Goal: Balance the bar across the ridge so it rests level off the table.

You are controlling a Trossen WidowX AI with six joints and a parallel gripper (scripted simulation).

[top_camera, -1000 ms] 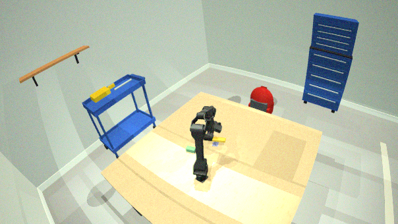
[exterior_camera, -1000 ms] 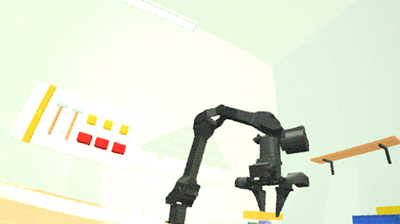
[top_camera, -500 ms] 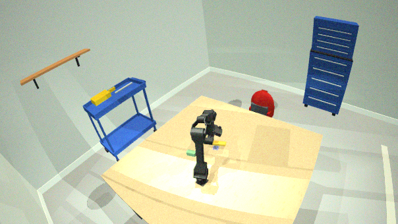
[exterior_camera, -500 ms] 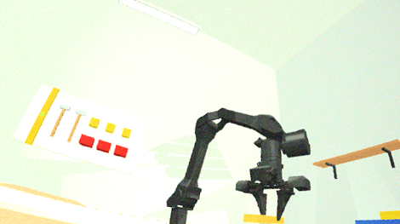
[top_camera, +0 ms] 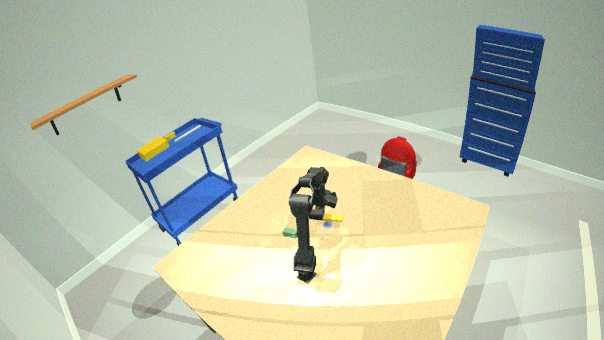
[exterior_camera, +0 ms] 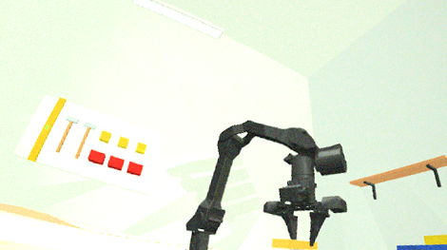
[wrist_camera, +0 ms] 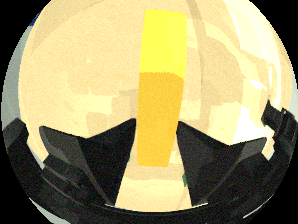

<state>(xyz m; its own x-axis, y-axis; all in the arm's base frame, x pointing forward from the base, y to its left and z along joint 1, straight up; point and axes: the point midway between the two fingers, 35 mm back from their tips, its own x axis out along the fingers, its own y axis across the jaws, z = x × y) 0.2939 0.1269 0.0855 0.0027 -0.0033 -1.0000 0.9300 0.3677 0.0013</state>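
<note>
My gripper tip is 1 cm short of the yellow bar and 3 cm to the left of it.
</note>
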